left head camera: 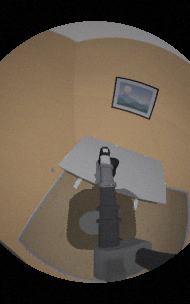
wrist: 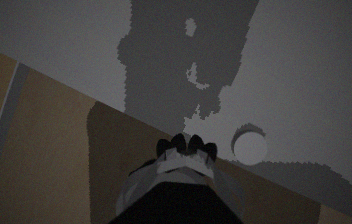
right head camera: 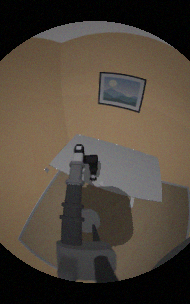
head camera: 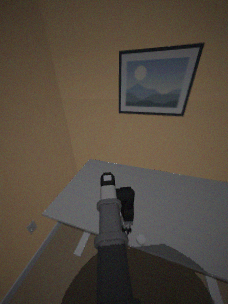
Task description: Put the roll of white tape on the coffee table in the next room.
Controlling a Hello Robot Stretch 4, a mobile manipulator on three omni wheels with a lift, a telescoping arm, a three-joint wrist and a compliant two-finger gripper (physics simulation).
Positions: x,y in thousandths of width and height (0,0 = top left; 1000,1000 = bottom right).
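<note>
My gripper (wrist: 530,658) is in view, and so is a roll of white tape (wrist: 709,658). There is a grey desk here (head camera: 765,699), and I see the grey desk in other views too: (left head camera: 724,577), (wrist: 601,337) and (right head camera: 666,564). I also see a framed mountain picture (head camera: 682,268).
</note>
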